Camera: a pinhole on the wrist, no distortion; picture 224 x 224 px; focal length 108.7 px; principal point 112.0 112.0 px. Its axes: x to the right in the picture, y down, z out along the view. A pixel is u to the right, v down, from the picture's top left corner.
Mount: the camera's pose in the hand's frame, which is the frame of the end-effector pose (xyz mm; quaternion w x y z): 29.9 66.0 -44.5 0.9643 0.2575 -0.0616 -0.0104
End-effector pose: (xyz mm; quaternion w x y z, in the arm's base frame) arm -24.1 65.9 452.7 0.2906 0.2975 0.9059 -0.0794
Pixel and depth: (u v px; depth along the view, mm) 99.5 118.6 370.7
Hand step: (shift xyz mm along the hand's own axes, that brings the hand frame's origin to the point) -58.7 -95.9 280.6
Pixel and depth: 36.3 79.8 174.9
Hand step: -112.1 -59.2 66.3
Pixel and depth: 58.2 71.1 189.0
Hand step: -85.5 -84.4 72.0
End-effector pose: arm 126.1 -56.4 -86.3 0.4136 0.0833 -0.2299 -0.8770
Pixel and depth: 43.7 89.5 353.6
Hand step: -233.6 -161.1 197.9
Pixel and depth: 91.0 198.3 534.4
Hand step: -143.8 174.6 614.5
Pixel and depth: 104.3 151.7 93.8
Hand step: 11.3 49.6 52.5
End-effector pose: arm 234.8 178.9 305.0 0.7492 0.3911 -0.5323 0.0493
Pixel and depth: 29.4 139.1 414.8
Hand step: -335.5 -33.4 327.9
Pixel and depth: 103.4 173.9 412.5
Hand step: -56.4 67.1 423.4
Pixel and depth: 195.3 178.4 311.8
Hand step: 226.0 64.4 345.5
